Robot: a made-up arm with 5 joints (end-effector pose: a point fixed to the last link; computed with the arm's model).
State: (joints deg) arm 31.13 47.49 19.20 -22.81 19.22
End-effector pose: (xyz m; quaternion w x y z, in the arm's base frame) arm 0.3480 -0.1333 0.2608 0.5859 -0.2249 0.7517 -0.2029
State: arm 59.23 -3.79 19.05 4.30 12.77
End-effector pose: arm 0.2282 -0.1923 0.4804 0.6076 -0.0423 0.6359 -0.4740
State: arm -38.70 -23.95 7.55 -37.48 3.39
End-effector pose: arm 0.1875 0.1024 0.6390 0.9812 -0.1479 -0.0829 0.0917
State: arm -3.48 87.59 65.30 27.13 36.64
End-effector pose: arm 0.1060 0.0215 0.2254 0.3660 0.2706 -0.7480 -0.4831
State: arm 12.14 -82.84 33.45 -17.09 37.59
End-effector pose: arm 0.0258 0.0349 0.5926 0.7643 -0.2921 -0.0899 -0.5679
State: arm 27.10 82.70 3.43 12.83 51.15
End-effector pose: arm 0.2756 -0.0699 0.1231 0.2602 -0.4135 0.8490 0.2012
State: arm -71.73 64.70 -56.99 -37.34 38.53
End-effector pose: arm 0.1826 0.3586 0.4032 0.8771 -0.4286 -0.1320 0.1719
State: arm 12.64 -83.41 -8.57 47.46 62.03
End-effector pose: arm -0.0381 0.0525 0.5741 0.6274 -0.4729 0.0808 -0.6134
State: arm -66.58 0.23 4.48 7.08 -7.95
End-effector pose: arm 0.1674 0.2299 0.5054 0.7443 -0.4284 0.3260 0.3953
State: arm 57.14 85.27 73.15 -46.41 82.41
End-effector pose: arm 0.1388 -0.0253 0.1613 0.2818 -0.3727 0.8236 0.3214
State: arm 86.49 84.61 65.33 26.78 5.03
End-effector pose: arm 0.1137 -0.0273 0.2280 0.0954 -0.4886 -0.7391 -0.4538
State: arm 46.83 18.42 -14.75 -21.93 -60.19
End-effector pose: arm 0.3159 -0.2140 0.5142 0.9037 0.3102 0.1651 -0.2447
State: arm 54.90 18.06 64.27 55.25 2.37
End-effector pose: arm 0.1611 -0.0675 0.3453 0.0256 0.2507 0.9480 0.1942
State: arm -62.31 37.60 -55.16 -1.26 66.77
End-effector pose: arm 0.2171 0.2997 0.5184 0.7719 -0.6115 -0.1682 -0.0430
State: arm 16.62 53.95 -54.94 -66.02 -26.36
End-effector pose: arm 0.4208 -0.0815 0.4923 0.9735 -0.0267 -0.1383 -0.1803
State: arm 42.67 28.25 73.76 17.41 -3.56
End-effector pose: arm 0.1723 -0.0510 0.2943 0.1232 0.1664 0.9750 0.0804
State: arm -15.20 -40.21 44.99 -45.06 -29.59
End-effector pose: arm 0.2010 0.0475 0.5692 0.9889 -0.0075 0.0920 0.1167
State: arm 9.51 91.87 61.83 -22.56 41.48
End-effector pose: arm 0.1192 0.0164 0.1512 0.0247 -0.3875 0.8444 0.3691
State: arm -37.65 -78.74 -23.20 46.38 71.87
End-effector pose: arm -0.0532 -0.0783 0.5908 0.7956 -0.4230 -0.1828 -0.3933
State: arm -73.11 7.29 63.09 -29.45 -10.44
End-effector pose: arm 0.1255 0.1885 0.3480 0.5690 -0.5582 0.4644 0.3861
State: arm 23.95 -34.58 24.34 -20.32 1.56
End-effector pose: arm 0.2185 -0.0377 0.5942 0.8868 -0.1614 0.2036 -0.3823
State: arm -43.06 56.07 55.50 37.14 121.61
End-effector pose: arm 0.1360 0.0839 0.2507 0.2934 0.6837 0.0115 -0.6681
